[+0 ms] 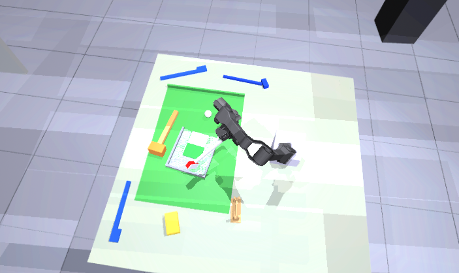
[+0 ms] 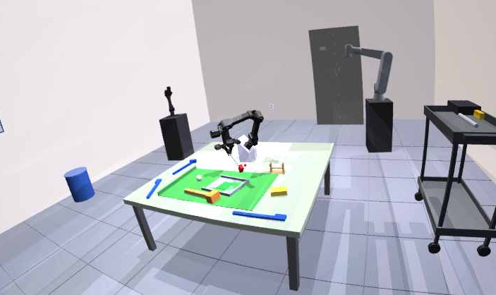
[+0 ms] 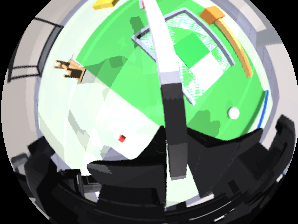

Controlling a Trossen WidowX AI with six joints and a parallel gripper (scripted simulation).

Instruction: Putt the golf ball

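Right now the red putter is 90 mm ahead of my gripper tip and 80 mm to the left of it. From my gripper tip the other things lie so: green mat 180 mm ahead, 50 mm to the right, 150 mm below; then white golf ball 120 mm ahead, 230 mm to the right, 130 mm below; then small red cube 160 mm behind, 40 mm to the left, 140 mm below.
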